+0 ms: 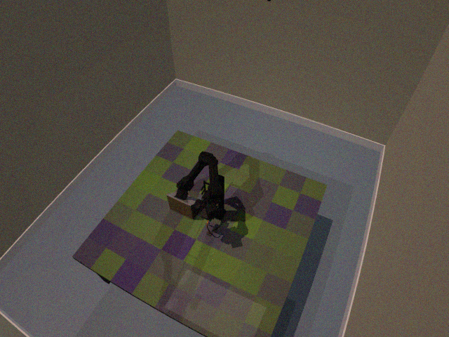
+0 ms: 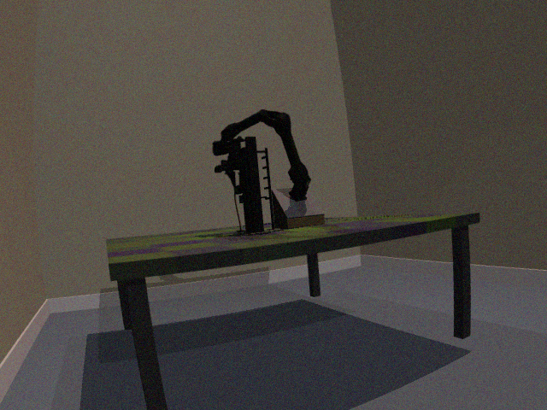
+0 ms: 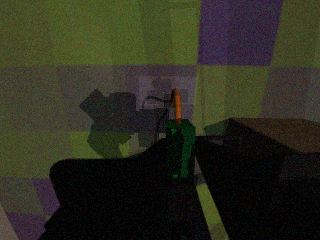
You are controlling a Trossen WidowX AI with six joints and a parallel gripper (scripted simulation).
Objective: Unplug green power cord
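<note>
The green plug is 3 cm to the left of my gripper tip.
</note>
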